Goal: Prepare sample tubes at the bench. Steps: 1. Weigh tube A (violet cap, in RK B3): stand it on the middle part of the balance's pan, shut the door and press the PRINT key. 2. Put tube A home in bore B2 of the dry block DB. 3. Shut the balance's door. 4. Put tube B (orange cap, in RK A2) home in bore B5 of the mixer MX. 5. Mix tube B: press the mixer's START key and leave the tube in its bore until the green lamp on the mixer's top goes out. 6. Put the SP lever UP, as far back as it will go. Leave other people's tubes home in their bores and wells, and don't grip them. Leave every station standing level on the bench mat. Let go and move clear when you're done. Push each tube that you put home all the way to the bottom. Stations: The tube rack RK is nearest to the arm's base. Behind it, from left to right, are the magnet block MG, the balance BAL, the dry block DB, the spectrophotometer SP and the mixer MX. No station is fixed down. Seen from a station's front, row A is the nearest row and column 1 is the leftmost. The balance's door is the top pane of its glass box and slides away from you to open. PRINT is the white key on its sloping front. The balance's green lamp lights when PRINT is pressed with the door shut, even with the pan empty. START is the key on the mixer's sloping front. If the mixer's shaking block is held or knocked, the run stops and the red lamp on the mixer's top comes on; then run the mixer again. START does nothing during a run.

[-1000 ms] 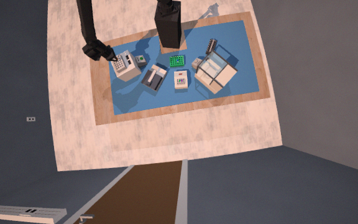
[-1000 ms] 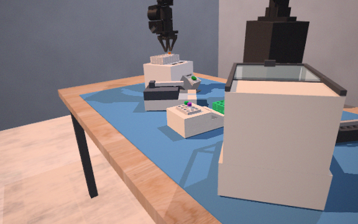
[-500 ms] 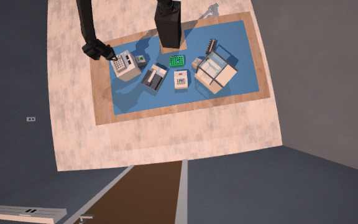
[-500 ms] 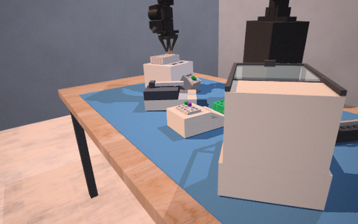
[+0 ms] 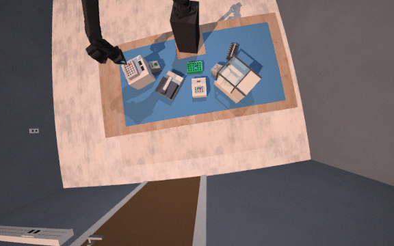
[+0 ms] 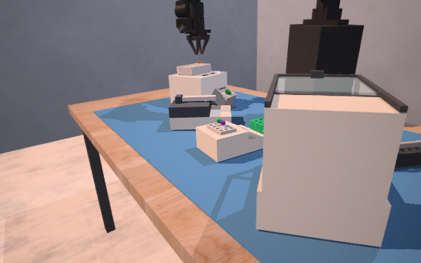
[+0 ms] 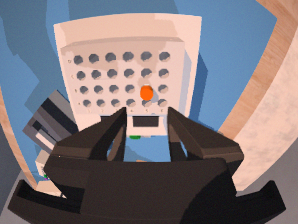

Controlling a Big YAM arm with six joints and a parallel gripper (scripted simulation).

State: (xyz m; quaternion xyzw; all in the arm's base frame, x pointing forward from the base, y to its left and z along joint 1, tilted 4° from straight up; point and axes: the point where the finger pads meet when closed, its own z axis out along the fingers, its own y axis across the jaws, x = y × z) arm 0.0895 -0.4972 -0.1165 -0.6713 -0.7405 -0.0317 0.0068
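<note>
Right now my hand is 1 cm short of the mixer's start key, 17 cm to the right of it and 15 cm above it. Round my hand: mixer's shaking block 3 cm ahead, 1 cm to the right, 7 cm below; spectrophotometer lever 22 cm ahead, 22 cm to the left, 13 cm below; orange-capped tube 6 cm below.
</note>
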